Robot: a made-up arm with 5 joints.
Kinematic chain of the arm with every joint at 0, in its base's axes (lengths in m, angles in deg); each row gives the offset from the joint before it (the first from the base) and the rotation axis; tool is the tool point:
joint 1: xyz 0 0 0.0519 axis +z
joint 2: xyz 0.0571 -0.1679 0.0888 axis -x
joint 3: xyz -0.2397 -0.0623 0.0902 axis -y
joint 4: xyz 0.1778 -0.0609 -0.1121 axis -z
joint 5: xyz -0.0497 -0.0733 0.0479 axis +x
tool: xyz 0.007 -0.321 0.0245
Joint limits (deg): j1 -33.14..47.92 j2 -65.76..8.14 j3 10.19..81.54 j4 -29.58..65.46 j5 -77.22..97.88
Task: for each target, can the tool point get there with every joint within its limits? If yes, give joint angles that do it. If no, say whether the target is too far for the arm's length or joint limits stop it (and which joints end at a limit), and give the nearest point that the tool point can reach.
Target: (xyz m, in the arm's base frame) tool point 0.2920 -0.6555 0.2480
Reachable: yes | joints 35.23 -27.43 40.48 -11.56 -40.71
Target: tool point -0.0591 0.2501 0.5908
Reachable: no: joint limits stop it (at a limit: joint 1, joint 2, joint 4, joint 5) | nearest point -0.2923 -0.1094 0.5056 | short by 0.437 m
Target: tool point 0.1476 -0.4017 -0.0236
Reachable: yes | joints 4.06 -8.99 46.36 28.20 74.08
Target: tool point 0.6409 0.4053 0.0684
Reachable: no: joint limits stop it (at a limit: joint 1, joint 2, joint 4) | nearest point 0.3809 -0.0217 -0.0246 | short by 0.508 m
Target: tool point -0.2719 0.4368 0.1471
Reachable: no: joint limits stop it (at a limit: joint 1, joint 2, joint 3, joint 4) | nearest point -0.2217 0.0874 -0.1388 | short by 0.454 m
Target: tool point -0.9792 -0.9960 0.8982
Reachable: no: too far | nearest point -0.5064 -0.5151 0.4810 | short by 0.793 m
